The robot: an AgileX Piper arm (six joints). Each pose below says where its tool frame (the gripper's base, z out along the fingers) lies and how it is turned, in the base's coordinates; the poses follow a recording.
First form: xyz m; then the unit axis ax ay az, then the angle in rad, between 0 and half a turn.
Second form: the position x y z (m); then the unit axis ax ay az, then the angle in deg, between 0 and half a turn. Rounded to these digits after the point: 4 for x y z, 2 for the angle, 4 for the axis.
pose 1, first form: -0.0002 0.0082 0.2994 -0.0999 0.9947 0.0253 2.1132
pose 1, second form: -0.0002 0.0082 0.2994 -0.0999 0.9947 0.0253 121.08
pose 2, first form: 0.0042 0.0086 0.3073 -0.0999 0.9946 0.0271 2.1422
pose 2, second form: 0.0042 0.0086 0.3073 -0.0999 0.9946 0.0271 122.74
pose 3, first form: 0.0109 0.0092 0.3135 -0.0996 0.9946 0.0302 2.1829
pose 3, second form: 0.0109 0.0092 0.3135 -0.0996 0.9946 0.0302 125.07
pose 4, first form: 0.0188 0.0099 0.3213 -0.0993 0.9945 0.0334 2.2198
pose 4, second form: 0.0188 0.0099 0.3213 -0.0993 0.9945 0.0334 127.19
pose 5, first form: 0.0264 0.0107 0.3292 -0.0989 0.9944 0.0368 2.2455
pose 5, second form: 0.0264 0.0107 0.3292 -0.0989 0.9944 0.0368 128.66
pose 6, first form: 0.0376 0.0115 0.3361 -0.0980 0.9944 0.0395 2.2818
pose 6, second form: 0.0376 0.0115 0.3361 -0.0980 0.9944 0.0395 130.74
